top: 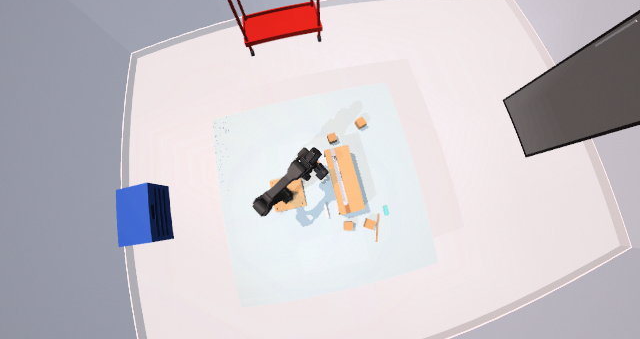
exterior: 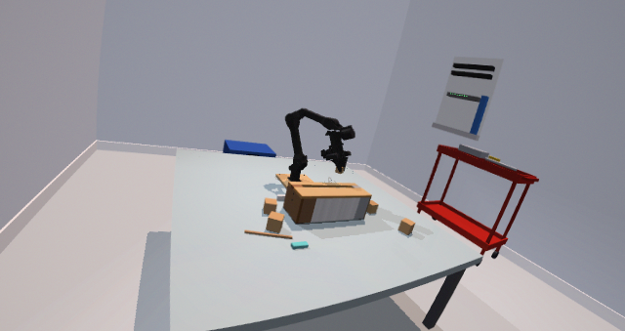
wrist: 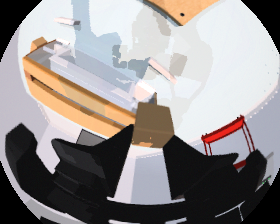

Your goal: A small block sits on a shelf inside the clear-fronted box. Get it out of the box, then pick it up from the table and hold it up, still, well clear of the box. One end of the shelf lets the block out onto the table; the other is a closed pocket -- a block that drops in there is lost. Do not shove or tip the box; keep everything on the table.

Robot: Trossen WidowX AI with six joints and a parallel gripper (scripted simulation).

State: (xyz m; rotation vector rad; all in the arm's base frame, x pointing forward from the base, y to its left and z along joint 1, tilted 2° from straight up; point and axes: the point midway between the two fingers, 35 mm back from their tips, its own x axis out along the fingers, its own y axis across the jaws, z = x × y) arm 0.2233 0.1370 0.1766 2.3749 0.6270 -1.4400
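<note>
The tan block is 1 cm behind my gripper tip and 1 cm to the right of it. Round my gripper tip: thin wooden stick (27 cm ahead, 45 cm to the right, 17 cm below); tan box (8 cm ahead, 12 cm to the right, 11 cm below).
</note>
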